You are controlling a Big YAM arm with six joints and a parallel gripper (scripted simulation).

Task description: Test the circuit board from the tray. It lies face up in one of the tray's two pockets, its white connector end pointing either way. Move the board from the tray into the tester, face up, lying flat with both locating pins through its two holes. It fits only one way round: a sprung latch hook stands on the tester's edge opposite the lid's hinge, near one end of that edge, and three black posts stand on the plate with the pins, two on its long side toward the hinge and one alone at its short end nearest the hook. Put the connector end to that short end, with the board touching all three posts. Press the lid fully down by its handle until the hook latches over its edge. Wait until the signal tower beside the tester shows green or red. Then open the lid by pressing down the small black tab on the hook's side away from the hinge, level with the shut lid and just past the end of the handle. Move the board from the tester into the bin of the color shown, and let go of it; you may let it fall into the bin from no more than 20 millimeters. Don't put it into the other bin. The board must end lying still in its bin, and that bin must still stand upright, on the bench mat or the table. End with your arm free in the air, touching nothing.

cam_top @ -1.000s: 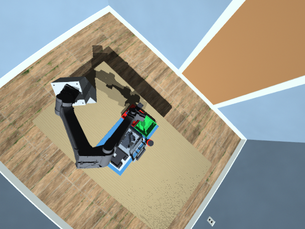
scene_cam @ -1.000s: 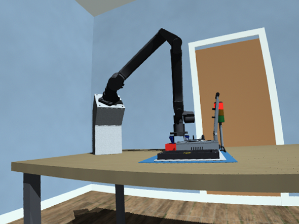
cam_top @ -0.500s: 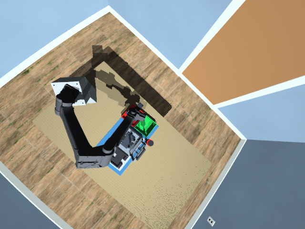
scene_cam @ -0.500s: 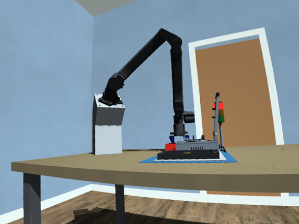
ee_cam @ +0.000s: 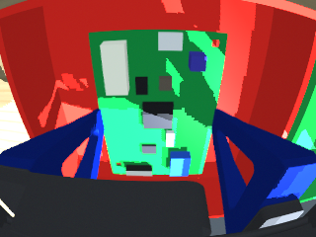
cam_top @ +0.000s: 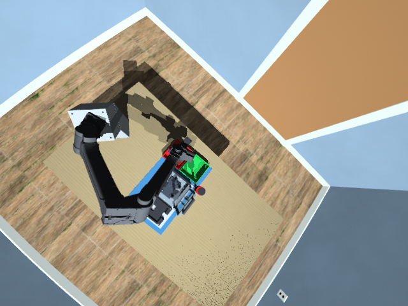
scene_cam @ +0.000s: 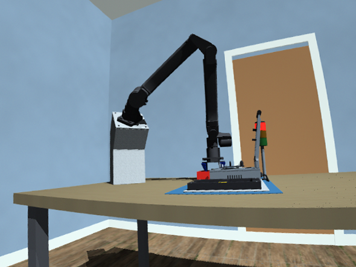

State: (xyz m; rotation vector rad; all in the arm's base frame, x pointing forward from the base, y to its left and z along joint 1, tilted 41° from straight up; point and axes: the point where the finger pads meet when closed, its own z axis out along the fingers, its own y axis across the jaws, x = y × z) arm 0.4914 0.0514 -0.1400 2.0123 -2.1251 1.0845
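Now: the red bin 10 mm below my hand. The rest, counted from my hand: green bin: 150 mm ahead, 30 mm to the right, 10 mm below; green circuit board: right at my hand; black latch hook: 150 mm to the right, 70 mm above, 20 mm ahead.
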